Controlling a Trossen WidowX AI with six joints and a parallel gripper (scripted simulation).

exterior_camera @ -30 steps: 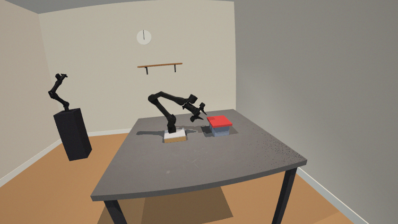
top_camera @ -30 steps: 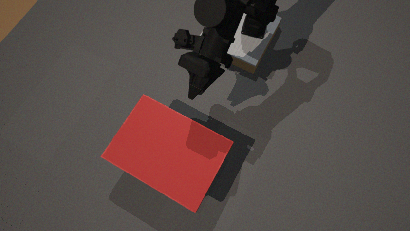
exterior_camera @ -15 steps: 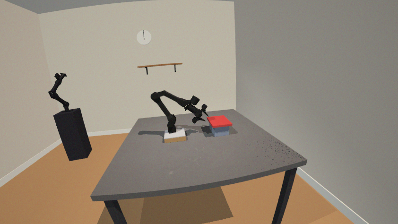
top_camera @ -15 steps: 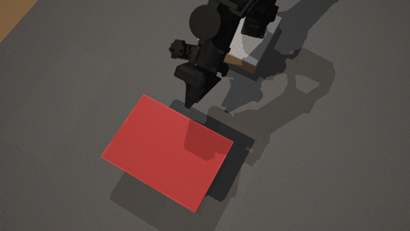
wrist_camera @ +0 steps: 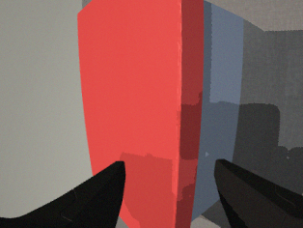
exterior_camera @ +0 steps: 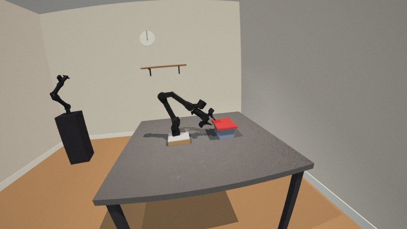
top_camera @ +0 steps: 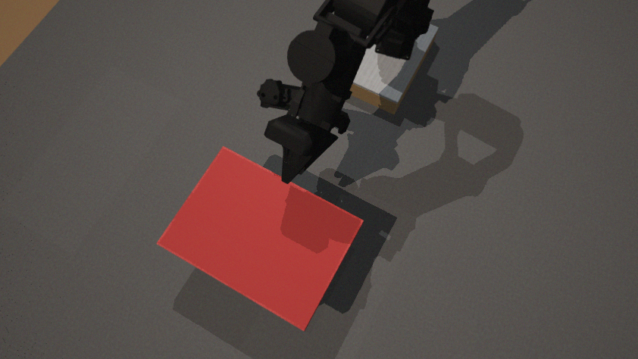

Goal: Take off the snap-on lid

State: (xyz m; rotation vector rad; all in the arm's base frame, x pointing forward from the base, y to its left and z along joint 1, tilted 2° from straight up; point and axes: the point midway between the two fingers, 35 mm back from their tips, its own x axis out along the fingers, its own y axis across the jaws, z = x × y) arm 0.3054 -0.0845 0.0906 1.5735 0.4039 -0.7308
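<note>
My gripper tip is now 90 mm short of the red lid, 20 mm to the left of it and 20 mm above it. Also, from my gripper tip: grey-blue storage box 90 mm ahead, 70 mm below, 20 mm to the right.
</note>
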